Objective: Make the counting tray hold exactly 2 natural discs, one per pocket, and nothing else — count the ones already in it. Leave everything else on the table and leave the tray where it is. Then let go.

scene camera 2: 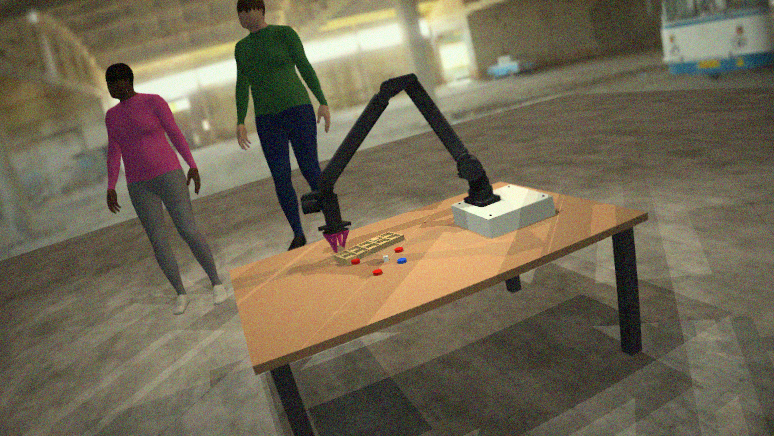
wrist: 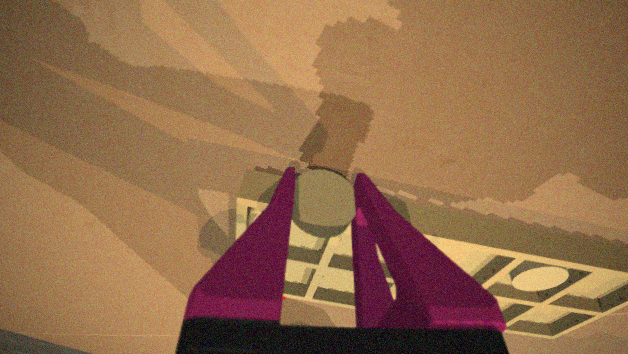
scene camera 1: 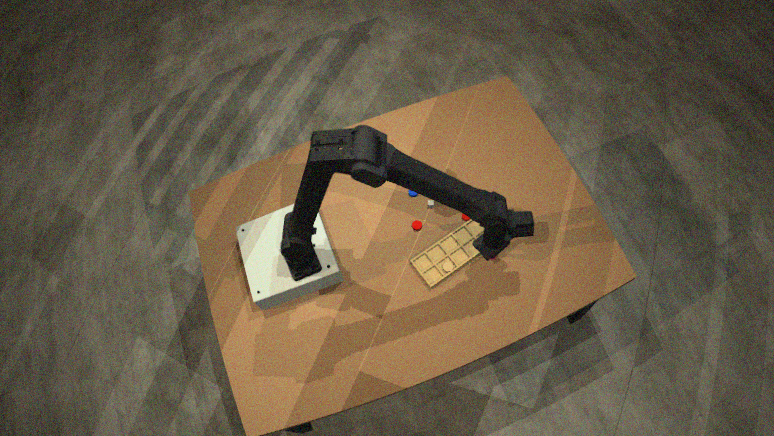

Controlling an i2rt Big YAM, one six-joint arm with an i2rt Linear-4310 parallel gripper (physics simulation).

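The counting tray [scene camera 1: 433, 252] [scene camera 2: 379, 249] [wrist: 500, 230] is pale wood with two rows of square pockets. One natural disc [scene camera 1: 447, 266] [wrist: 540, 278] lies in a pocket near the tray's end towards the robot base. My gripper [scene camera 2: 336, 250] [wrist: 324, 180] is shut on another natural disc [wrist: 326, 200], low over the tray's far end. In the wrist view this held disc covers part of the outer row and the tray's long side wall. Whether it touches the tray cannot be told. In scene camera 1 the arm hides the held disc and the tray's far end.
A red disc [scene camera 1: 416, 225] [scene camera 2: 399, 249], a second red disc [scene camera 1: 465, 216] [scene camera 2: 355, 261] close beside the tray, a third red disc [scene camera 2: 377, 272], a blue disc [scene camera 1: 413, 192] [scene camera 2: 401, 261] and a small whitish cube [scene camera 1: 430, 204] [scene camera 2: 385, 258] lie on the table.
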